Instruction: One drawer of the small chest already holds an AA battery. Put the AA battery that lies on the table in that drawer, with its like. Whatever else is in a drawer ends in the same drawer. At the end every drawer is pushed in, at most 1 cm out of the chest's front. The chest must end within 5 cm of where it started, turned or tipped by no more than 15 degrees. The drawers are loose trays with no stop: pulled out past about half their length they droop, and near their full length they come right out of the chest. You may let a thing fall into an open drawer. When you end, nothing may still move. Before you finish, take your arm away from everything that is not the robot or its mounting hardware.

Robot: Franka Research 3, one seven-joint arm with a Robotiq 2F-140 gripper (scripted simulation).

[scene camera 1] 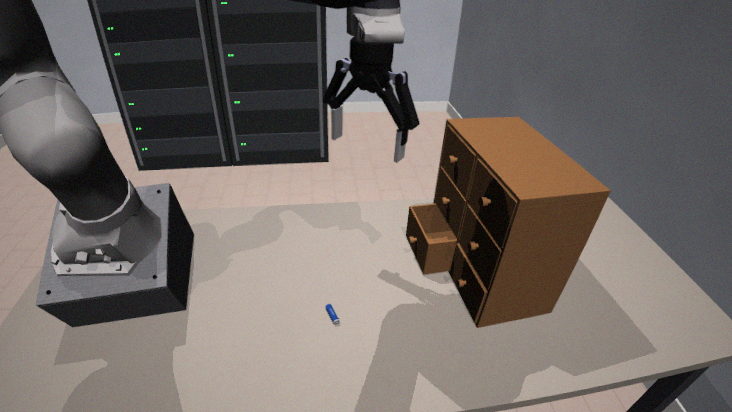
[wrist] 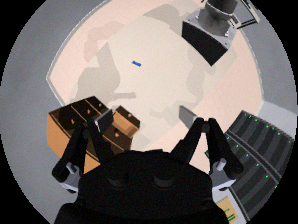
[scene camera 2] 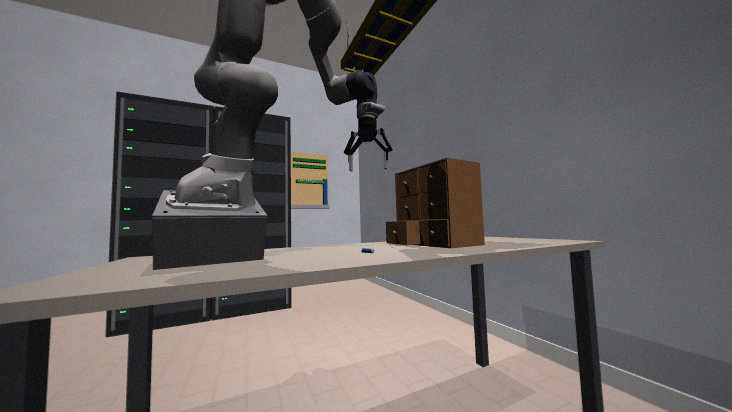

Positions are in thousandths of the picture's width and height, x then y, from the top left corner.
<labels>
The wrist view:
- my gripper: 488, 507
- brown chest: 193, 623
</labels>
